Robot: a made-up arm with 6 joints.
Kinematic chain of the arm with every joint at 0, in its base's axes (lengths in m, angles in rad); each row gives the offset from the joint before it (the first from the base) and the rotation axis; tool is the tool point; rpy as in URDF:
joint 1: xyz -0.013 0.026 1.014 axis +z
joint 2: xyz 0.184 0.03 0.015 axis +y
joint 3: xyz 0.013 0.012 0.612 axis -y
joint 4: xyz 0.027 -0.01 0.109 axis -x
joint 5: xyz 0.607 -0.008 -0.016 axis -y
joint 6: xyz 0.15 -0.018 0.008 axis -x
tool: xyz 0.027 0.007 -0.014 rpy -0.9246 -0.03 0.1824
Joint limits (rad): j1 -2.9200..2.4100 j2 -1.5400..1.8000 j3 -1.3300..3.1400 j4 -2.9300..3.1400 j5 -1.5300..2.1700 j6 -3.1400..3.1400
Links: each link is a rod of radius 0.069 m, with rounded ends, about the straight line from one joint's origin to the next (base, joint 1, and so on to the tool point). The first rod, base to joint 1, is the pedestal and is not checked.
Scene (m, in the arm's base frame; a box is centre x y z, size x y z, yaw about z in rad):
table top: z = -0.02
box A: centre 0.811 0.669 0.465 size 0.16 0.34 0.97 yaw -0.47
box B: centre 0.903 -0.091 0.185 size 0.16 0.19 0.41 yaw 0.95
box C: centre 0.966 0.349 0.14 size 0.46 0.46 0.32 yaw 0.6
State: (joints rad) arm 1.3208 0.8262 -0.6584 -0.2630 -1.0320 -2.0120
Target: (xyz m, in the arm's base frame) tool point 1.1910 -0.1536 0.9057
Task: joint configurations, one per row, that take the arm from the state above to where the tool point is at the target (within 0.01 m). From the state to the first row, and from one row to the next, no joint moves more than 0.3 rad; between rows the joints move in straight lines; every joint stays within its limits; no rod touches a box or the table.
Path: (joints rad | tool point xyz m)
1: 1.2903 0.5442 -0.6382 -0.2730 -0.8396 -2.0649 | 0.1532 0.7899 0.8261
2: 1.2597 0.2622 -0.6181 -0.2829 -0.6472 -2.1179 | 0.2075 0.8574 1.0108
3: 1.2292 -0.0198 -0.5979 -0.2929 -0.4547 -2.1708 | 0.2463 0.8623 1.2299
4: 1.1987 -0.3018 -0.5777 -0.3028 -0.2623 -2.2237 | 0.2582 0.7919 1.4585
5: 0.9245 -0.0759 -0.4425 -0.2658 -0.3566 -2.1872 | 0.5189 0.7795 1.3963
6: 0.6503 0.1501 -0.3072 -0.2287 -0.4509 -2.1508 | 0.7825 0.6702 1.3074
7: 0.3761 0.3760 -0.1720 -0.1917 -0.5452 -2.1143 | 1.0075 0.4632 1.1937
8: 0.1019 0.6019 -0.0367 -0.1547 -0.6395 -2.0779 | 1.1537 0.1767 1.0583
9: -0.1722 0.8278 0.0986 -0.1176 -0.7338 -2.0414 | 1.1910 -0.1536 0.9058

